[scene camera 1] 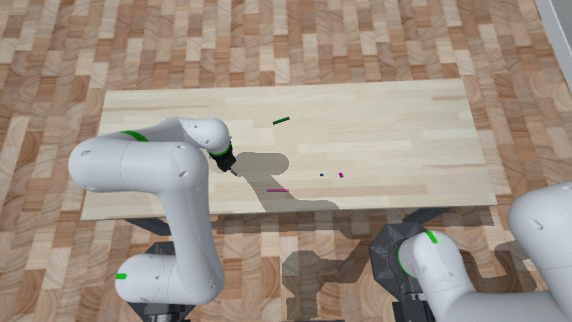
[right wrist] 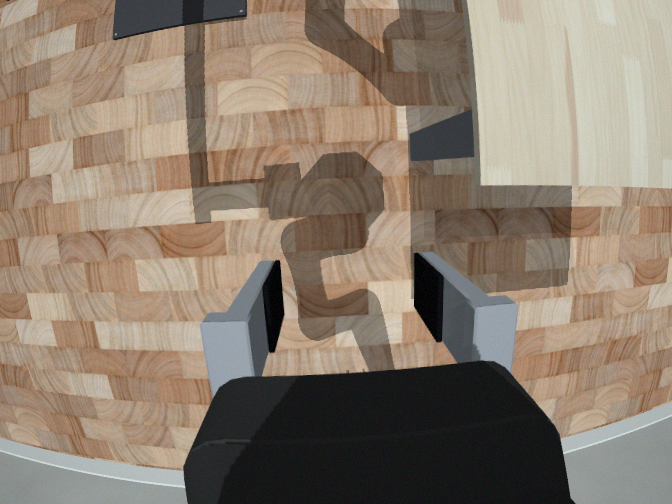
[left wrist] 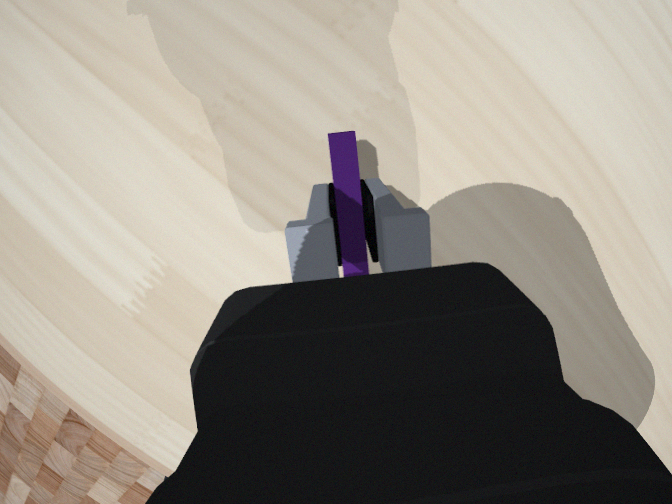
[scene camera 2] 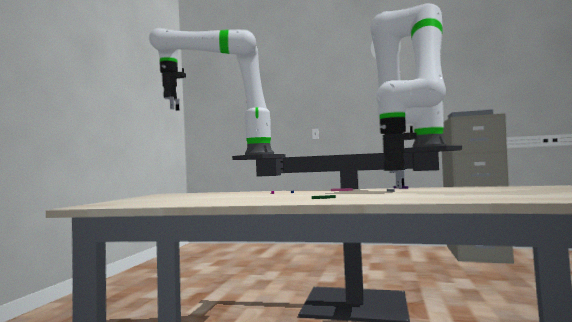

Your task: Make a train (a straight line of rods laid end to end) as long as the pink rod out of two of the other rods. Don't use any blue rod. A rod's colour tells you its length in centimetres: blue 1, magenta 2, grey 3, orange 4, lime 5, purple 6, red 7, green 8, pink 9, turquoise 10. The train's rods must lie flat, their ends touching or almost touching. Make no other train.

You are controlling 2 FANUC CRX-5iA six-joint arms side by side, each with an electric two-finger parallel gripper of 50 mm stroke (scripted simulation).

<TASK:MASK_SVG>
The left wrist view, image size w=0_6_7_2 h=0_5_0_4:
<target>my left gripper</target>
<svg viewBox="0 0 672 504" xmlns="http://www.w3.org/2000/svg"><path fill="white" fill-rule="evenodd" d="M145 503L672 504L672 474L631 423L609 408L590 400L582 399L564 382L553 327L546 315L499 269L488 263L469 262L432 267L429 214L421 207L404 209L379 178L369 178L365 180L360 179L365 237L372 261L375 263L379 260L383 273L350 277L339 276L338 264L342 266L342 255L333 183L314 184L306 219L289 221L285 228L292 283L244 288L235 291L224 301L190 368L198 432L176 471L156 487Z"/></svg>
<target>purple rod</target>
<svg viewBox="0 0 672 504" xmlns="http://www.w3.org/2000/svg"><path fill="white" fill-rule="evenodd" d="M355 131L328 133L344 277L369 274Z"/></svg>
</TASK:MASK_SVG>
